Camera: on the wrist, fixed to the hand. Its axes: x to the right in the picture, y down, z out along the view.
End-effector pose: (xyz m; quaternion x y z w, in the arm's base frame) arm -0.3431 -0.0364 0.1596 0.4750 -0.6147 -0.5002 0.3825
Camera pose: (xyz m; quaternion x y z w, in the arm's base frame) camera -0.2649 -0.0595 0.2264 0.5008 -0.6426 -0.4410 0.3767
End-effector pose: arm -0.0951 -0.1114 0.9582 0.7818 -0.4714 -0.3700 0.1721
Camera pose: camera -0.0548 -0.1447 1.0498 0.7926 -0.5023 -0.3155 0.1414
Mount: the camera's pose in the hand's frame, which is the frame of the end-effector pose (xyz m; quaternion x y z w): 0.0020 0.0485 -0.0936 0.0630 0.0268 0.0171 0.9975
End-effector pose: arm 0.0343 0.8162 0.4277 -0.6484 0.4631 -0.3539 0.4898
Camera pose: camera -0.0628 0.7811 0.4063 -0.5985 0.4639 -0.3912 0.5231
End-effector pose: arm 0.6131 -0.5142 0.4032 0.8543 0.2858 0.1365 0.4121
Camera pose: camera 0.5890 -0.4785 0.4994 0.8794 0.2901 0.1481 0.3473
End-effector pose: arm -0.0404 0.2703 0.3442 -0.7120 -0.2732 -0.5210 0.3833
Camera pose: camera -0.0514 0.1655 0.3487 -0.6768 -0.2829 -0.5150 0.4434
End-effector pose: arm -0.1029 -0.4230 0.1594 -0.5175 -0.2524 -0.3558 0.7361
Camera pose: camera -0.0633 -0.5014 0.1011 -0.4646 -0.2456 -0.3403 0.7797
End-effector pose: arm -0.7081 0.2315 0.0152 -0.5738 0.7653 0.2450 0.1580
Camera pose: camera -0.7514 0.1886 0.1012 -0.5559 0.7929 0.1835 0.1691
